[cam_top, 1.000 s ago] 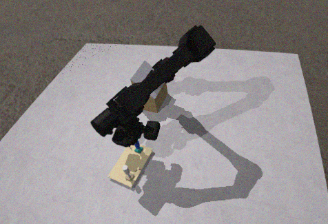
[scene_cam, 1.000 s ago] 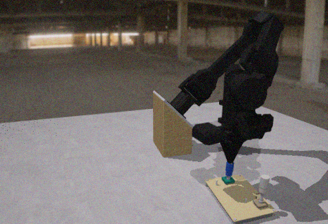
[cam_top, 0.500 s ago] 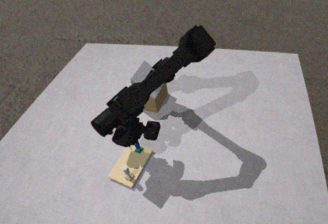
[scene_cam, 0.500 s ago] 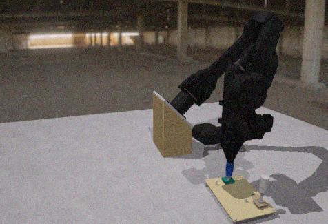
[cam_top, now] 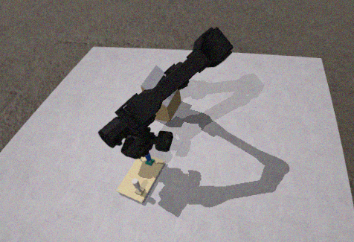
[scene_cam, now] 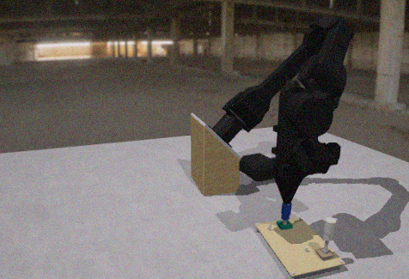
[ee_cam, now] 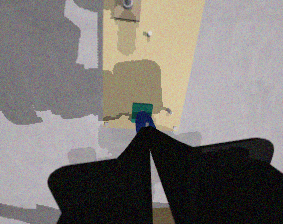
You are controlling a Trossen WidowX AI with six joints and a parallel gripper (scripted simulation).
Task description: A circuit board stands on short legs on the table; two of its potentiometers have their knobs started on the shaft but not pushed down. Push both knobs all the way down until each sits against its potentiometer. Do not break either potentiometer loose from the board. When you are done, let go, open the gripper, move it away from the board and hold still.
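Right now my gripper tip is 10 mm above the blue knob. The rest, counted from my gripper tip: grey knob 110 mm ahead, 20 mm to the left.
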